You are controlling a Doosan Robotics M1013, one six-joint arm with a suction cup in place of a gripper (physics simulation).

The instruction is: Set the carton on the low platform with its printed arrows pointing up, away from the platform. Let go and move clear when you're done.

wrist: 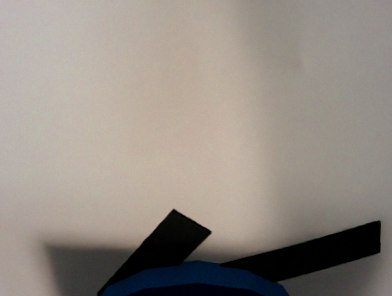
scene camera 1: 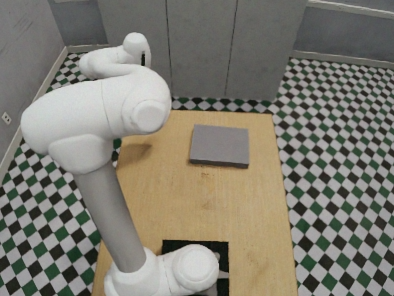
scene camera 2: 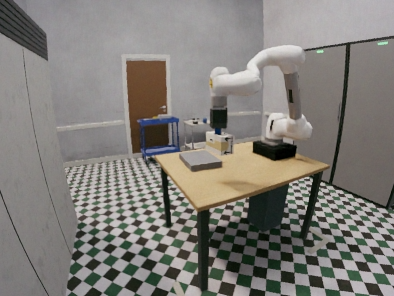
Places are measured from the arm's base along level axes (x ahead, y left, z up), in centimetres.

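Pixels of known places: end effector, tool point: [wrist: 194, 278] [scene camera 2: 217, 136]; arm's base, origin of the base link: [scene camera 2: 273, 143].
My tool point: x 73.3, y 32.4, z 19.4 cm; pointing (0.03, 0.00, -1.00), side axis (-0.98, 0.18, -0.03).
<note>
For each thing: its middle in the pictures, then the offset to it from my tool point. Level surfaces: height alone.
- carton, body centre: [wrist: 228, 180] [scene camera 2: 219, 142] dy +0.2, dx -1.0, dz -3.9 cm
- low grey platform, body centre: [scene camera 1: 220, 145] [scene camera 2: 199, 159] dy -38.8, dx -3.4, dz -27.0 cm
- wooden table, its level: dz -29.4 cm
The carton [scene camera 2: 219, 143], white with a tan band, hangs upright under my suction cup [scene camera 2: 218, 131] [wrist: 195, 277], which is shut on its upper face. It is held in the air above the table, beyond the platform in scene camera 2. Dark printed marks show on its narrow right-hand face, but they are too small to tell which way the arrows point. The arm hides the carton in scene camera 1. A pale, blurred surface fills the wrist view beyond the blue cup. The low grey platform [scene camera 1: 220, 145] [scene camera 2: 200, 160] lies flat on the table, apart from the carton.
The wooden table [scene camera 1: 245, 210] [scene camera 2: 260, 175] carries the arm's black base [scene camera 2: 274, 150]. Grey cabinets [scene camera 1: 200, 50] stand beyond the table's far end in scene camera 1. A blue trolley [scene camera 2: 158, 120] stands near the door, and a dark bin [scene camera 2: 267, 210] is under the table.
</note>
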